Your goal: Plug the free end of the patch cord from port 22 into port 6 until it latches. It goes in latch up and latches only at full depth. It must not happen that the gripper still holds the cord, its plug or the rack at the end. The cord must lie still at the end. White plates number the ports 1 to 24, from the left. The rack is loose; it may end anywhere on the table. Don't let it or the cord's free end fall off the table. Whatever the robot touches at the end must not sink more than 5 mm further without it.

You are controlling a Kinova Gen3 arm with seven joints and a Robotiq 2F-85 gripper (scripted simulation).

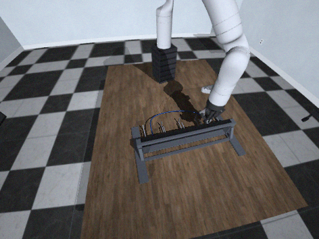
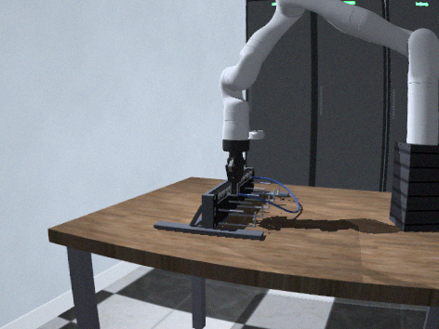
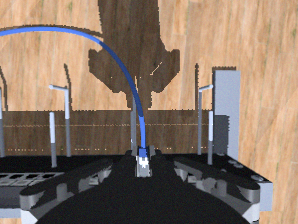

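Right now my hand is 10 mm short of the plug and 10 mm above it.
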